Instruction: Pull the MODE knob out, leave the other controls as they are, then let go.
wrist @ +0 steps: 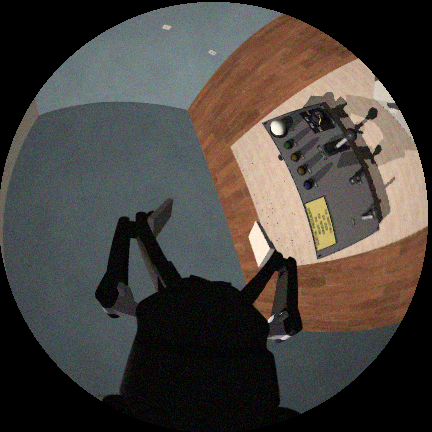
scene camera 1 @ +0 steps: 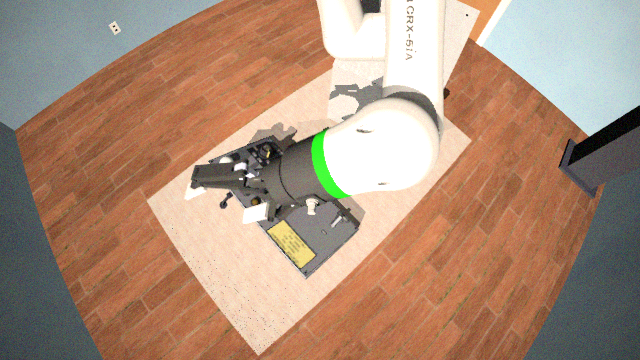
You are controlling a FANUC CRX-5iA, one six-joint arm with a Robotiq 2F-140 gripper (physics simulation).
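Places are measured from the arm's base along level axes (x ahead, y left, z up), in millimetres.
Where they show: gripper, fingertip midpoint: (wrist: 212, 218) (scene camera 1: 217, 205).
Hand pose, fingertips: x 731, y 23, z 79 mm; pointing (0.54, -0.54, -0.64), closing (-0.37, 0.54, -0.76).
Observation:
Each offset is from my fingertips to the top centre of the thing. "spot": to the spot under its first point.
The grey control panel {spot: 357 mm down, 146 mm back, 184 mm left} (scene camera 1: 325, 247) (wrist: 345, 215) lies on the pale mat. I cannot read a MODE label. A rotary knob with a yellow pointer {353 mm down, 252 mm back, 210 mm right} (scene camera 1: 267, 151) (wrist: 319, 119) sits at one end, and a small pale-grey knob {347 mm down, 245 mm back, 30 mm left} (scene camera 1: 312, 206) (wrist: 356, 179) stands near the panel's long back edge. Which is MODE, I cannot tell. My gripper (scene camera 1: 225, 201) (wrist: 212, 218) is open and empty. In the scene view it hangs above the panel, its fingers reaching past the front edge, apart from both knobs. The arm and gripper hide the panel's middle there.
A white dome {spot: 273 mm down, 109 mm back, 225 mm right} (scene camera 1: 226, 160) (wrist: 278, 127) stands at a corner. The wrist view shows a ball-topped lever {342 mm down, 266 mm back, 89 mm right} (wrist: 343, 141), a green lamp {spot: 305 mm down, 99 mm back, 157 mm right} (wrist: 288, 144) and a blue lamp {spot: 303 mm down, 90 mm back, 17 mm right} (wrist: 308, 184). A toggle lever {355 mm down, 239 mm back, 150 mm left} (scene camera 1: 339, 219) (wrist: 369, 217) and a yellow label {spot: 321 mm down, 76 mm back, 106 mm left} (scene camera 1: 291, 244) (wrist: 320, 223) are at the other end.

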